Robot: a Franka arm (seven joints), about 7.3 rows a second.
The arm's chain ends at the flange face. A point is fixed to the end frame.
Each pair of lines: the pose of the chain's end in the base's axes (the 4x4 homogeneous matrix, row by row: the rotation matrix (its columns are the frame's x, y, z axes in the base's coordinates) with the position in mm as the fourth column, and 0 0 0 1 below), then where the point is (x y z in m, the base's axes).
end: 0.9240 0.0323 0.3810 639.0; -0.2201 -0.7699 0.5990 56.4; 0.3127 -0.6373 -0.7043 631.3; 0 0 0 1
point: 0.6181 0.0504 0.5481
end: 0.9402 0.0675 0.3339 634.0; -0.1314 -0.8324 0.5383 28.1; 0.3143 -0.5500 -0.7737 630.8; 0 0 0 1
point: 0.6122 0.0117 0.5493
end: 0.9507 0.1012 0.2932 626.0; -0.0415 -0.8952 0.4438 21.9; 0.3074 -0.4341 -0.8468 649.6; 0 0 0 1
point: 0.6037 -0.0064 0.5715
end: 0.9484 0.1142 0.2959 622.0; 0.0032 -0.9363 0.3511 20.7; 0.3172 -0.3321 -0.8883 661.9; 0 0 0 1
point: 0.6007 -0.0163 0.5873
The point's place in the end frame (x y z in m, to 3 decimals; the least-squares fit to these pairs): -0.044 0.057 0.047
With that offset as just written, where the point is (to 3 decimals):
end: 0.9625 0.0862 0.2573 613.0; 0.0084 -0.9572 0.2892 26.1; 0.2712 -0.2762 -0.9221 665.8; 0 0 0 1
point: 0.588 -0.015 0.595
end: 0.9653 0.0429 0.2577 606.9; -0.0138 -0.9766 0.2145 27.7; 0.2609 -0.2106 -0.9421 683.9; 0 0 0 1
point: 0.579 -0.017 0.616
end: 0.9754 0.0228 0.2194 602.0; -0.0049 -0.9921 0.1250 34.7; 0.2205 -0.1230 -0.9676 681.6; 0 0 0 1
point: 0.571 -0.016 0.619
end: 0.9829 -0.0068 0.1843 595.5; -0.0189 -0.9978 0.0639 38.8; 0.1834 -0.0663 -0.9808 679.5; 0 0 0 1
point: 0.561 -0.014 0.622
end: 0.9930 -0.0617 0.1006 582.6; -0.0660 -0.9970 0.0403 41.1; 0.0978 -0.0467 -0.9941 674.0; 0 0 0 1
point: 0.540 -0.011 0.620
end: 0.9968 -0.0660 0.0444 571.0; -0.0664 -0.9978 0.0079 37.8; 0.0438 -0.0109 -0.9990 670.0; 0 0 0 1
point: 0.525 -0.016 0.620
